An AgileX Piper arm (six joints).
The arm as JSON. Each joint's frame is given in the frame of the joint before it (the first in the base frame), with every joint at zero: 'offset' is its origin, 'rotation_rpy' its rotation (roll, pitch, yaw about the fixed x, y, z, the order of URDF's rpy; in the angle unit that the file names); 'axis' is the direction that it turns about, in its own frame. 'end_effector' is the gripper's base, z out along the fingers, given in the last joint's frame.
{
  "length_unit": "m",
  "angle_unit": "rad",
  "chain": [
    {
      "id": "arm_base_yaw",
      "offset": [
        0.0,
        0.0,
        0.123
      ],
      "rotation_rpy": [
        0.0,
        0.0,
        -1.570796
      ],
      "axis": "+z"
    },
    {
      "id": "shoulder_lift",
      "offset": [
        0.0,
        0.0,
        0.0
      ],
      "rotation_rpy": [
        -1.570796,
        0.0,
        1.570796
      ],
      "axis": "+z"
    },
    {
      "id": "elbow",
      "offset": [
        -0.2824,
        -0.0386,
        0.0
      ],
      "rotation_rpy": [
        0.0,
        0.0,
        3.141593
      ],
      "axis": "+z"
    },
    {
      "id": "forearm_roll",
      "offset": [
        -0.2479,
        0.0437,
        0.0
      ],
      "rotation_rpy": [
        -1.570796,
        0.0,
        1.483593
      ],
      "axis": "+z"
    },
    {
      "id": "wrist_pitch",
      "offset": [
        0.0,
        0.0,
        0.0
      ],
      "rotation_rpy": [
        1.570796,
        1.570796,
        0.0
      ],
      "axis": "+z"
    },
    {
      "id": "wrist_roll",
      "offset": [
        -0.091,
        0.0,
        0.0
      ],
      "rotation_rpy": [
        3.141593,
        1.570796,
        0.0
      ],
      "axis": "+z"
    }
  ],
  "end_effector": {
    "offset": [
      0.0,
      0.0,
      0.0
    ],
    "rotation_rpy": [
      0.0,
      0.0,
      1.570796
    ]
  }
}
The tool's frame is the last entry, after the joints.
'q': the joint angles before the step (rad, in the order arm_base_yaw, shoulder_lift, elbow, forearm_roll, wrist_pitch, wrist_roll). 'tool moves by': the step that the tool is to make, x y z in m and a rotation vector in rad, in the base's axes. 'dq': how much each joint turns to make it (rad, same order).
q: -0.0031, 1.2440, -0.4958, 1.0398, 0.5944, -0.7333
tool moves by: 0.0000, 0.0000, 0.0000, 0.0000, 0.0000, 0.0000
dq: 0.0000, 0.0000, 0.0000, 0.0000, 0.0000, 0.0000
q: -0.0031, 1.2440, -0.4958, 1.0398, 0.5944, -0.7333
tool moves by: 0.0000, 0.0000, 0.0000, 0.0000, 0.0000, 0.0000
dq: 0.0000, 0.0000, 0.0000, 0.0000, 0.0000, 0.0000
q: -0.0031, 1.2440, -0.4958, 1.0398, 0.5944, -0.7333
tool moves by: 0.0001, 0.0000, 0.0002, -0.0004, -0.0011, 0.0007
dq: 0.0000, -0.0002, -0.0006, -0.0002, 0.0002, -0.0007
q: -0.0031, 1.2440, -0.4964, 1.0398, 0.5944, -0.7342
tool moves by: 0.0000, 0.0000, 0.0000, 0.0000, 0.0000, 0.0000
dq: 0.0000, 0.0000, 0.0000, 0.0000, 0.0000, 0.0000
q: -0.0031, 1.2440, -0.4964, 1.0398, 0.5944, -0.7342
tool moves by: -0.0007, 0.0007, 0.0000, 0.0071, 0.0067, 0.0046
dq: 0.0002, -0.0001, 0.0002, 0.0003, 0.0101, 0.0031
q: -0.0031, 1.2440, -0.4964, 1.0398, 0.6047, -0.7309
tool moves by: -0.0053, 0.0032, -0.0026, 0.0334, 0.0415, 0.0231
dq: 0.0001, 0.0005, 0.0112, 0.0032, 0.0485, 0.0108
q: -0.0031, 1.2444, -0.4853, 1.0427, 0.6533, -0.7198
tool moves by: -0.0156, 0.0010, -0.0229, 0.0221, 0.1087, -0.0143
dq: -0.0001, 0.0246, 0.0807, 0.0242, 0.0050, 0.0019
